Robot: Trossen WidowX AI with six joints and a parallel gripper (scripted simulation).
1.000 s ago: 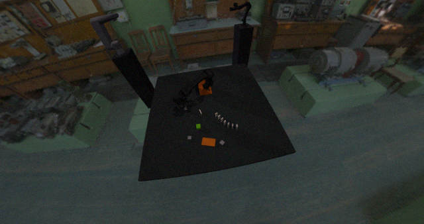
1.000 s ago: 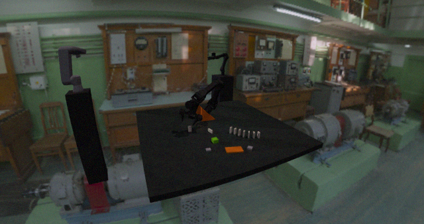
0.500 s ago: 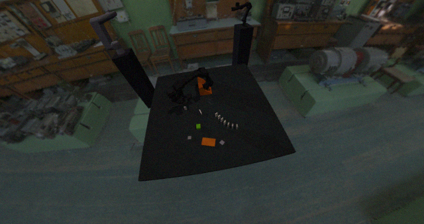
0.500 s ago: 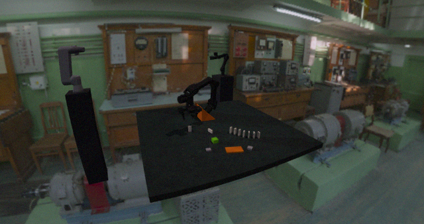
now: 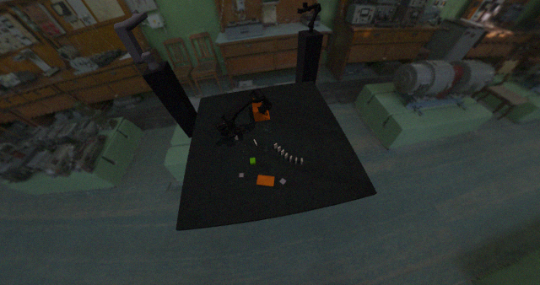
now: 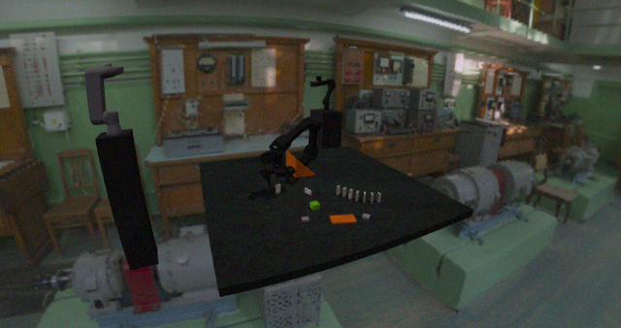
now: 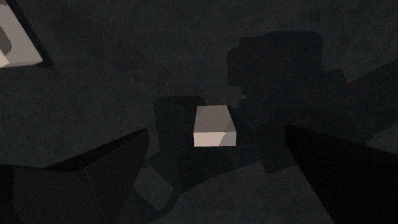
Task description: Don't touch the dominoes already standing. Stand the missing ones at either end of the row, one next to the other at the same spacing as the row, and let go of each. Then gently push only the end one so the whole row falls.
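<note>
Now: gripper tip 250 mm short of the green cube, 90 mm to the right of it and 30 mm above it. Round my gripper tip: flat orange plate (410 mm ahead, 140 mm to the left, 40 mm below).
</note>
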